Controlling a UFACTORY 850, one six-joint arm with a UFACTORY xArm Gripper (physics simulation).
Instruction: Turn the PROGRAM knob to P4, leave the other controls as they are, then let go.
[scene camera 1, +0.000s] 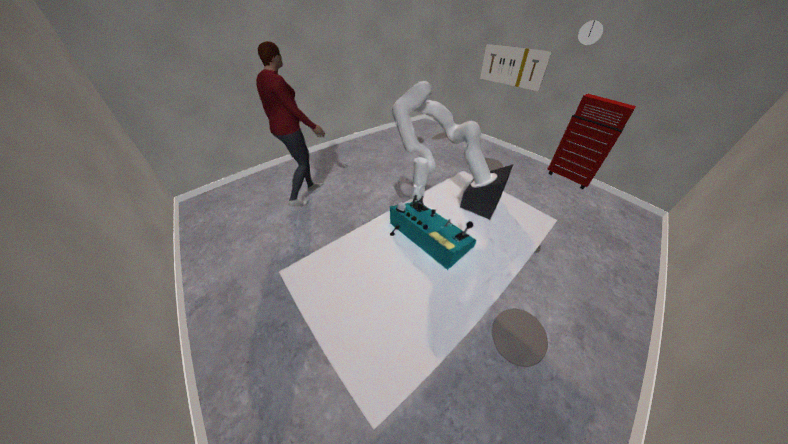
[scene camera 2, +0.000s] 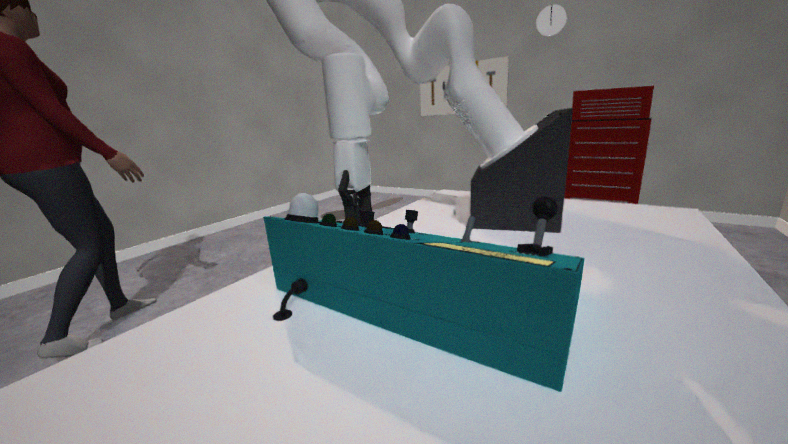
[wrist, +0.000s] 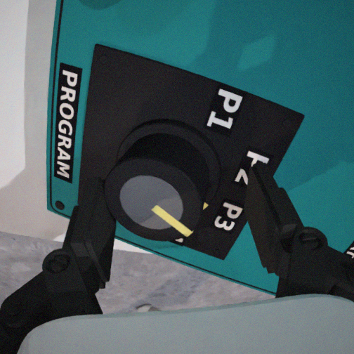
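Note:
The black PROGRAM knob (wrist: 150, 192) (scene camera 2: 368, 216) stands on a black plate (wrist: 135, 80) on the teal control box (scene camera 1: 419, 239) (scene camera 2: 430, 297) (wrist: 200, 30). Its yellow line points down-right in the wrist view, toward the P3 label (wrist: 228, 215). The P4 label is almost wholly hidden behind the knob. My gripper (scene camera 1: 418, 204) (scene camera 2: 357, 214) (wrist: 178, 192) is open around the knob, pointing down. The left finger in the wrist view is close beside the knob; the right finger stands apart from it and partly covers the P2 label (wrist: 256, 159).
The box also bears a white dome (scene camera 2: 303, 206), coloured buttons (scene camera 2: 373, 226), a small black-topped control (scene camera 2: 411, 215), a ball-topped lever (scene camera 2: 544, 209) and a yellow label (scene camera 2: 490, 253). A crank (scene camera 2: 299, 285) sticks out in front. A person (scene camera 1: 281, 104) (scene camera 2: 41, 132) stands beyond the table (scene camera 1: 352, 330).

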